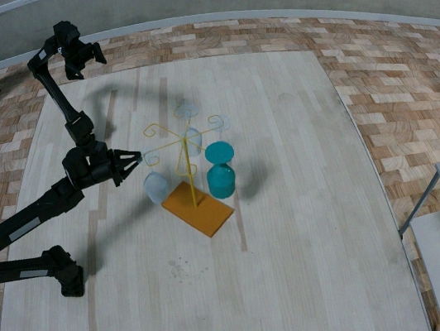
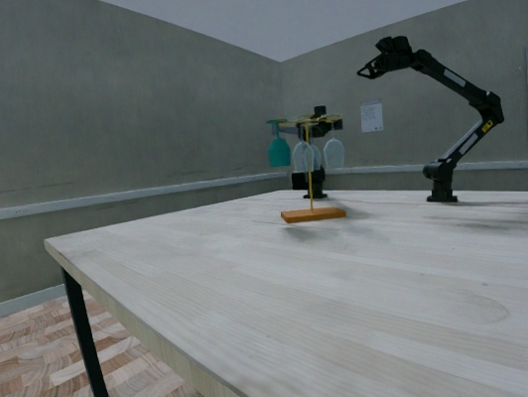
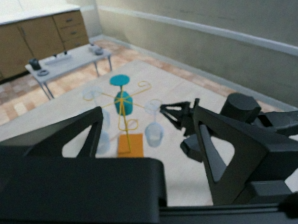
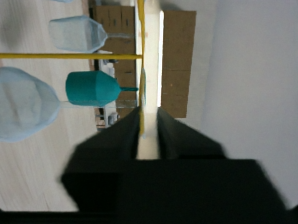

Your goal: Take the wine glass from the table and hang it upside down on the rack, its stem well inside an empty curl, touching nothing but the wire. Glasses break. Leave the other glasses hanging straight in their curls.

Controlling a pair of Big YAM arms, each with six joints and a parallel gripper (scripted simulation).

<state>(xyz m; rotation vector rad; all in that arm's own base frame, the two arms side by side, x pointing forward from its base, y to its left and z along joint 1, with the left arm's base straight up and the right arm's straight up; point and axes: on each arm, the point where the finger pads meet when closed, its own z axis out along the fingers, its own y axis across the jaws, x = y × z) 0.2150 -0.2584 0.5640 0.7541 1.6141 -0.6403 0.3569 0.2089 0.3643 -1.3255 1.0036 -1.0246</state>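
Now: right hand 2 cm short of the clear wine glass, 1 cm to the right of it and 8 cm above it. From my right hand the other things lie so: teal glass (22 cm ahead, 1 cm to the right, 7 cm below); then yellow wire rack (13 cm ahead, 5 cm to the left, 18 cm below).
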